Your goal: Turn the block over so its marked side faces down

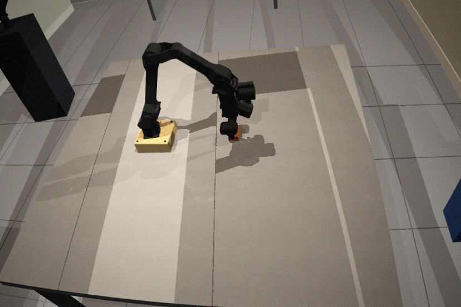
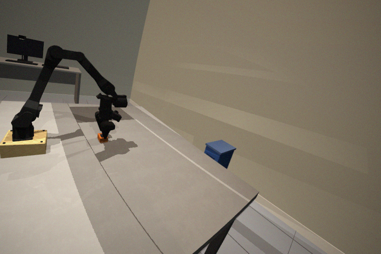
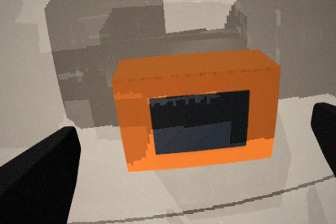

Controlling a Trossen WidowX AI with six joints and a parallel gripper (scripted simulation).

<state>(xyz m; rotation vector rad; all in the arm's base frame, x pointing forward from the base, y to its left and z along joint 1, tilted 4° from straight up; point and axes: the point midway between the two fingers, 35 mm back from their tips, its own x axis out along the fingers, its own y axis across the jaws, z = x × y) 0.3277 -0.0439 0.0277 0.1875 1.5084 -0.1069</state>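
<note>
Now: the orange block 1 cm below my gripper tip.
</note>
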